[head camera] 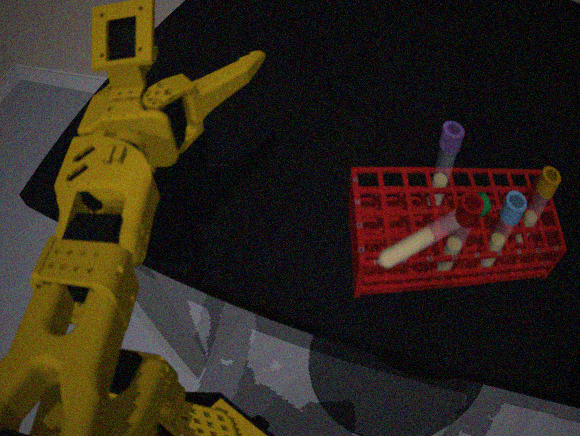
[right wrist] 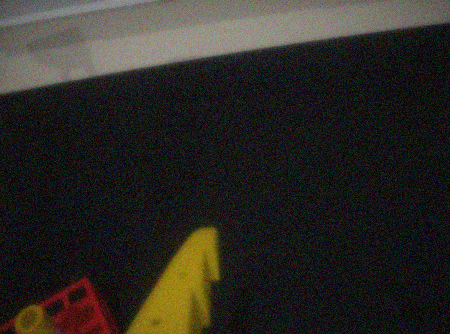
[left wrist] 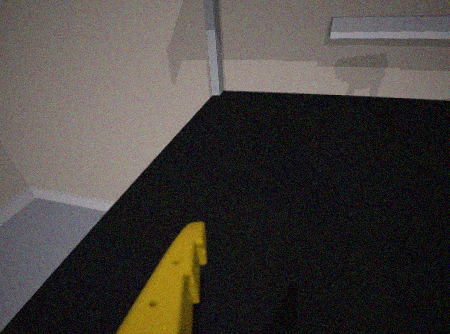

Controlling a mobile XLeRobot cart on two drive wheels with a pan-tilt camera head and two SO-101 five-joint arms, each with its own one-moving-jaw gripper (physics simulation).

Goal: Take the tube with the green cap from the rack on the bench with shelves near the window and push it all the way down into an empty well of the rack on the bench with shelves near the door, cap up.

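Frame: origin at the left arm's base, x right, y back, z down, level; millimetres.
Seen in the pictures: left hand at its tool point: (head camera: 156, 51) (left wrist: 205, 237); right hand at its tool point: (right wrist: 217, 246).
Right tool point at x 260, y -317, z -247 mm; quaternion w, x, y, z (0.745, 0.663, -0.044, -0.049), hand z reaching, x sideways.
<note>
A point is followed by its place in that frame.
The red rack (head camera: 355, 235) {x -4, y -231, z -30 mm} (right wrist: 102, 307) {x 125, y -384, z -29 mm} stands on the black bench at the right of the head view. The tube with the green cap (head camera: 407, 248) {x 43, y -231, z -59 mm} lies slanted across its top, its rounded end at the lower left. Its green cap (head camera: 485, 204) {x 75, y -308, z -62 mm} is partly hidden behind a red cap. My left gripper (head camera: 257, 56) (left wrist: 201, 232) is fully open and empty, left of the rack and apart from it in the head view; one notched jaw shows in its wrist view. My right gripper (right wrist: 212, 237) is fully open, with one notched jaw in view; the rack's corner shows at its lower left.
Tubes with purple (head camera: 452, 135) {x 28, y -311, z -107 mm}, red (head camera: 469, 210) {x 72, y -259, z -106 mm}, blue (head camera: 513, 207) {x 100, y -286, z -106 mm} and orange-yellow (head camera: 549, 182) {x 118, y -332, z -106 mm} (right wrist: 31, 318) {x 119, y -341, z -107 mm} caps stand in the rack. The bench (head camera: 280, 225) {x -74, y -218, z 13 mm} (left wrist: 300, 200) {x -186, y -415, z 13 mm} meets a beige wall with a grey post (left wrist: 214, 60) {x -556, y -725, z -89 mm} and a shelf (left wrist: 390, 28) {x -158, y -869, z -159 mm}.
</note>
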